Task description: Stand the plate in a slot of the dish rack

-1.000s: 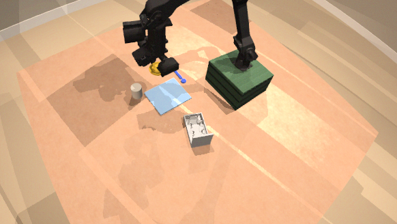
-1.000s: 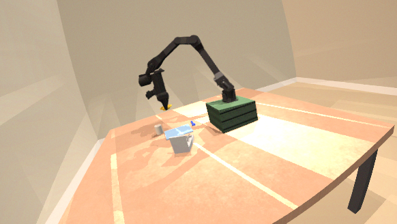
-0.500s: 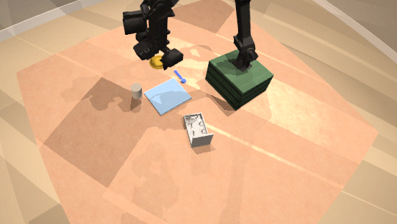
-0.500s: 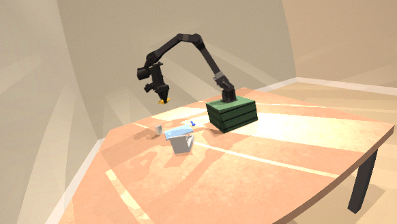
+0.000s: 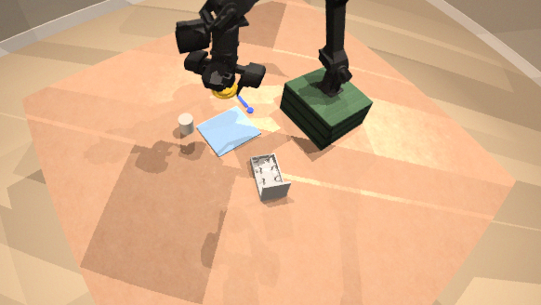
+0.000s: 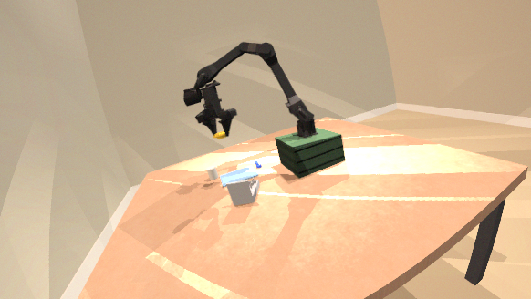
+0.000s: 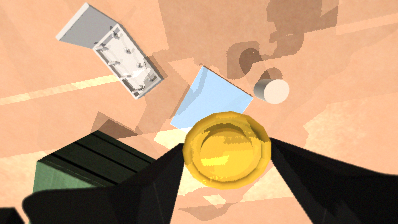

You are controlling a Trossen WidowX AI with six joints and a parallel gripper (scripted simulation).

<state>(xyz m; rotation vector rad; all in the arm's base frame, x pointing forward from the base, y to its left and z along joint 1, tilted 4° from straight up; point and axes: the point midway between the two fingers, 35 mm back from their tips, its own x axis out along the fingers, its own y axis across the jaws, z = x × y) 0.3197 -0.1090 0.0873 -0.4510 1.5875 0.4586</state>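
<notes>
Now: gripper tip 1 cm past the grey dish rack, 19 cm to the right of it and 16 cm above it. The rest, counted from my gripper tip: white cylinder 8 cm ahead, 9 cm to the right, 16 cm below; then light blue mat 2 cm behind, 1 cm to the right, 18 cm below; then yellow plate 1 cm above.
</notes>
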